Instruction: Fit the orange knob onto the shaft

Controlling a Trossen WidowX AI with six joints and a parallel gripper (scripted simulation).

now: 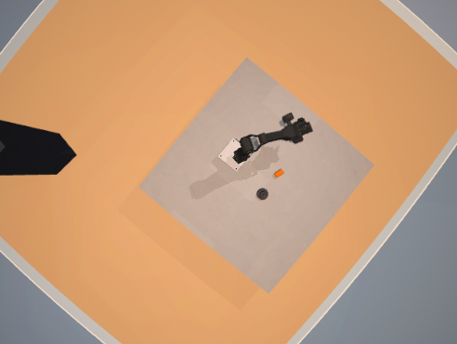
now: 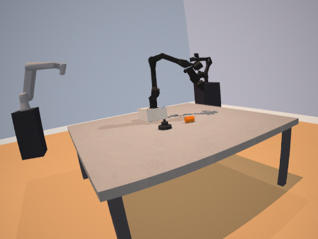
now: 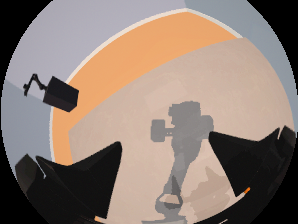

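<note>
My gripper tip is now 21 cm short of the orange knob, 24 cm to the left of it and 18 cm above it. Round my gripper tip: round pedestal (24 cm ahead, 43 cm to the right, 17 cm below).
</note>
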